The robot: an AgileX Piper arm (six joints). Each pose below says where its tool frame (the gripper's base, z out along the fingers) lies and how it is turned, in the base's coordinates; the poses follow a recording.
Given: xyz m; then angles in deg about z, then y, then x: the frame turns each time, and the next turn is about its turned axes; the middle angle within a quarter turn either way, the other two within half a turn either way.
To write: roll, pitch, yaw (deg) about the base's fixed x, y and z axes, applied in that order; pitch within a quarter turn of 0, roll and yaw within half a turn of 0; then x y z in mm. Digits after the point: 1 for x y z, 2 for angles.
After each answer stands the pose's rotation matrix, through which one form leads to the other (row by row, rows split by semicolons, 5 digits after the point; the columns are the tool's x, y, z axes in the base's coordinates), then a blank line. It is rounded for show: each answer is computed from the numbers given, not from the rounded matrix.
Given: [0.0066, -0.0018, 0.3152, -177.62, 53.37, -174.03]
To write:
[-174.03, 53.37, -177.62, 6.6, -1.8, 315.2]
-0.59613 0.04209 0.80178; -0.02478 0.99718 -0.07077; -0.80251 -0.06206 -0.59341

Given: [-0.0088, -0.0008, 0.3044, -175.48, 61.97, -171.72]
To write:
[-171.72, 61.97, -175.48, -8.8, -0.8, 304.4]
-0.46847 0.04874 0.88213; -0.03703 0.99652 -0.07472; -0.88270 -0.06768 -0.46504

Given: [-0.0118, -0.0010, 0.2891, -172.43, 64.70, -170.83]
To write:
[-170.83, 64.70, -172.43, -11.8, -1.0, 289.1]
-0.42363 0.01277 0.90574; -0.05630 0.99760 -0.04040; -0.90408 -0.06811 -0.42190

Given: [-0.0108, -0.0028, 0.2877, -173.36, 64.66, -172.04]
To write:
[-172.04, 64.66, -173.36, -10.8, -2.8, 287.7]
-0.42512 0.00980 0.90508; -0.04949 0.99819 -0.03405; -0.90378 -0.05927 -0.42387

